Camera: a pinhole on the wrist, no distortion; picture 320 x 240 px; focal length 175.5 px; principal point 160.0 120.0 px. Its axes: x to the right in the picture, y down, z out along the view. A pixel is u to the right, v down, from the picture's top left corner.
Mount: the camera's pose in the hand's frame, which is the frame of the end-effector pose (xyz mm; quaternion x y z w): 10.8 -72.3 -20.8 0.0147 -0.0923 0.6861 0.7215
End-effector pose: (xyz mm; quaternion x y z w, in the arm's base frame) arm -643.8 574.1 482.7 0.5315 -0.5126 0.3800 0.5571
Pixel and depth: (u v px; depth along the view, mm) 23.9 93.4 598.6
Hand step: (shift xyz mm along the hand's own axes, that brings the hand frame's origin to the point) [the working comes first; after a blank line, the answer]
In the camera's frame: -464.2 -90.7 598.6

13.9 -624.4 505.7
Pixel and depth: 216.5 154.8 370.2
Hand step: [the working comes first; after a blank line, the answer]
In the camera's frame: 119.2 73.4 370.2

-99.0 -5.1 353.5
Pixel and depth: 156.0 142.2 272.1
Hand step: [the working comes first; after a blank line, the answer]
In the camera's frame: -6.2 34.4 272.1

-54.4 -116.7 242.0
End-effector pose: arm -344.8 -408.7 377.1 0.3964 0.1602 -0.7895 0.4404
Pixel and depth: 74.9 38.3 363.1
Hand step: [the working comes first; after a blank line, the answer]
In the camera's frame: -176.1 -169.0 363.1

130.3 -309.6 326.8
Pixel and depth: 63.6 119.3 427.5
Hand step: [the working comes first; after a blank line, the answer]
In the camera's frame: -234.8 -1.7 427.5

-45.6 -367.4 363.4
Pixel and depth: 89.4 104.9 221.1
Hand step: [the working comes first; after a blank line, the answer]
In the camera's frame: -88.9 -19.0 221.1

1.0 -193.9 184.8
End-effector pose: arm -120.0 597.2 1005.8 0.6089 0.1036 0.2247 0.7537
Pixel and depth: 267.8 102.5 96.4
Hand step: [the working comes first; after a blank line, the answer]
In the camera's frame: 59.2 -9.6 96.4

11.9 -28.7 84.0
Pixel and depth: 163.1 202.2 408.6
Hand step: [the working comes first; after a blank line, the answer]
In the camera's frame: 7.2 191.4 408.6

-225.1 -114.5 361.6
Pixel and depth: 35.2 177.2 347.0
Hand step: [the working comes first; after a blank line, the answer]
In the camera's frame: -246.8 113.1 347.0

-150.9 -360.7 270.4
